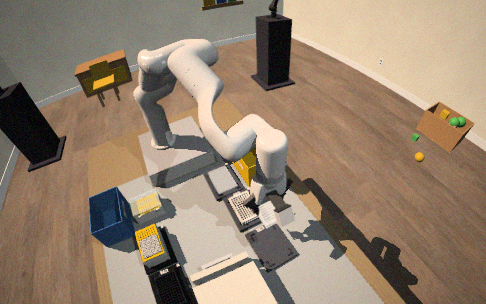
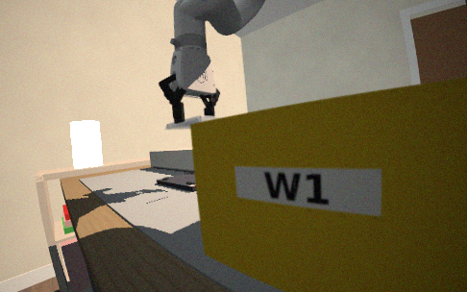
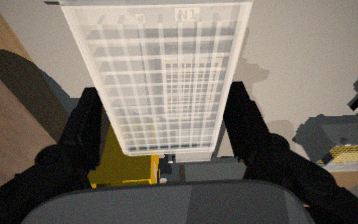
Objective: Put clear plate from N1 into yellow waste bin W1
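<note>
The yellow bin W1 lies 29 cm behind my hand, 12 cm below it and 8 cm to the left of it. The rest, counted from my hand: clear plate: 1 cm below; black plate: 40 cm to the right, 14 cm below, 10 cm ahead; white plate: 14 cm below, 10 cm behind, 4 cm to the right.
</note>
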